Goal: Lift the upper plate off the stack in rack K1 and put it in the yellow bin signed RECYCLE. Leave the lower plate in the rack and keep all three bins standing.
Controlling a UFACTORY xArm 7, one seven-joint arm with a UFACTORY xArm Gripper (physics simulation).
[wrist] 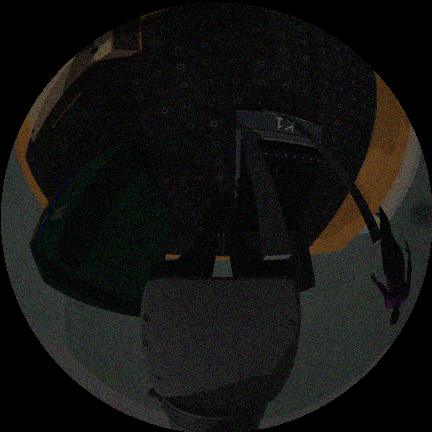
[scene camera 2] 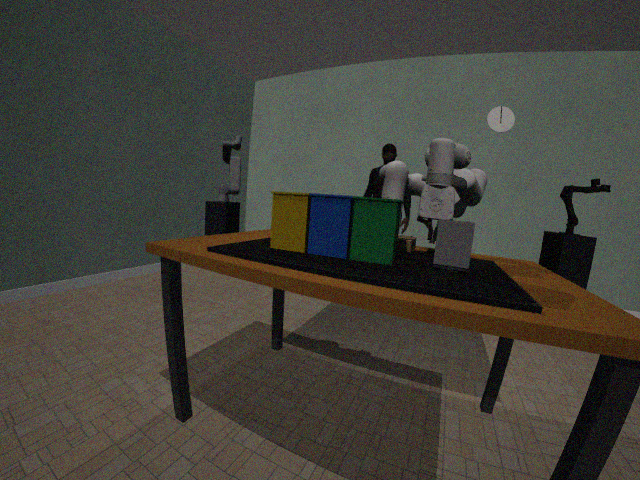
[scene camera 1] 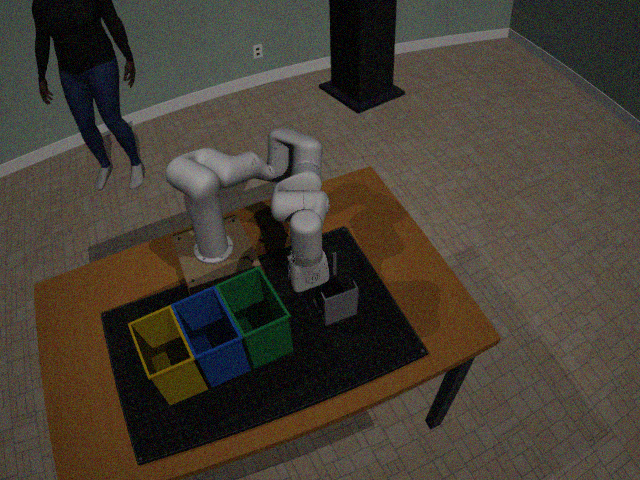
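Where they show: gripper, fingertip midpoint: [wrist: 221, 204] [scene camera 2: 431, 243] [scene camera 1: 309, 296]; arm's base, origin of the base link: [scene camera 1: 213, 249].
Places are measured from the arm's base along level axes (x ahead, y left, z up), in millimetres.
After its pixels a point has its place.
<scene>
Rack K1 [scene camera 1: 341, 307] @(y 169, x 425, z 35 mm) [scene camera 2: 454, 245] @(y 172, x 426, z 31 mm) [wrist: 252, 120] @(y 173, x 276, z -26 mm) is a grey, open-topped box standing on the black mat. Its inside is very dark, and I cannot make out either plate. My gripper [scene camera 2: 431, 238] @(y 128, x 334, z 21 mm) [wrist: 221, 204] @(y 128, x 334, z 21 mm) is shut and empty. It points down beside the rack, on the side towards the green bin; in scene camera 1 the arm's wrist hides most of its fingers. The yellow bin [scene camera 1: 180, 384] @(y -310, x 382, z 42 mm) [scene camera 2: 289, 222] @(y -305, x 383, z 45 mm) stands upright at the far end of the bin row. A lighter patch shows inside it. Its sign cannot be read.
The blue bin [scene camera 1: 224, 364] @(y -181, x 398, z 47 mm) [scene camera 2: 329, 225] @(y -176, x 398, z 48 mm) and the green bin [scene camera 1: 268, 343] @(y -54, x 413, z 52 mm) [scene camera 2: 373, 229] @(y -49, x 413, z 50 mm) [wrist: 115, 240] @(y 23, x 313, z 64 mm) stand upright between the yellow bin and the rack. A thin upright post [scene camera 1: 334, 263] @(y 236, x 305, z 54 mm) rises at the rack's back. The arm's base is behind the bins. A person [scene camera 1: 82, 46] stands beyond the table.
</scene>
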